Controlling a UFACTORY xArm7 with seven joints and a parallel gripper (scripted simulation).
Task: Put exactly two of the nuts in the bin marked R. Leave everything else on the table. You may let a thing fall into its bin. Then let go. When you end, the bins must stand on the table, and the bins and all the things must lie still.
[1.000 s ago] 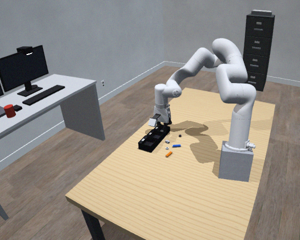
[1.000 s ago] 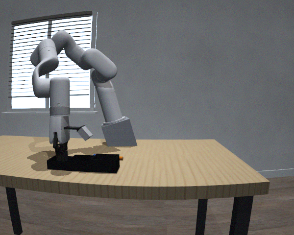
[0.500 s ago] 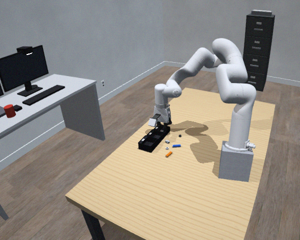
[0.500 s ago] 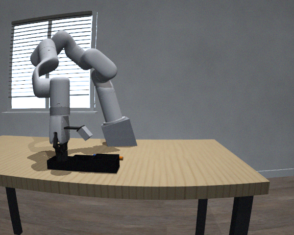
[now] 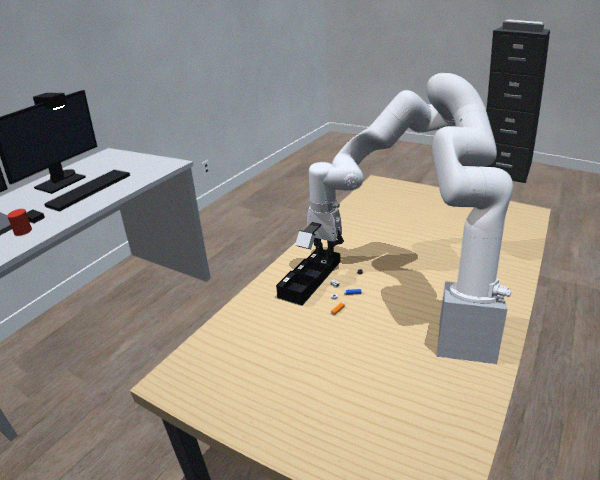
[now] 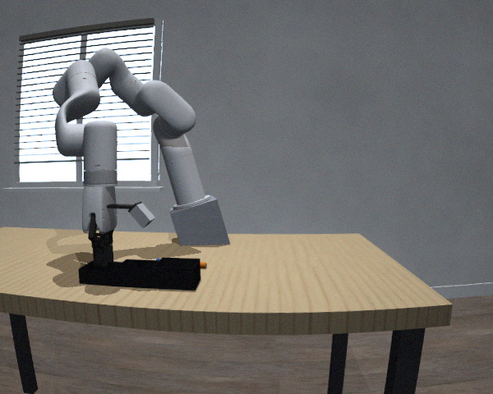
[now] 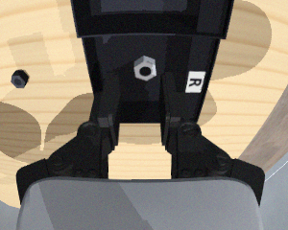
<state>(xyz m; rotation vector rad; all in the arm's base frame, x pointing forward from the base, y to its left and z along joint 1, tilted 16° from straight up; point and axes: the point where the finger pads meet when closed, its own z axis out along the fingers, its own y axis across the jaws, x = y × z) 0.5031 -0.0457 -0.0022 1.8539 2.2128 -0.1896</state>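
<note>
Now: the small black piece 110 mm behind my hand, 50 mm below it and 30 mm to the right of it. From my hand the other things lie so: black bin (80 mm to the left, 30 mm below, 10 mm behind); then blue piece (150 mm behind, 70 mm to the left, 50 mm below); then orange piece (160 mm to the left, 160 mm behind, 50 mm below).
</note>
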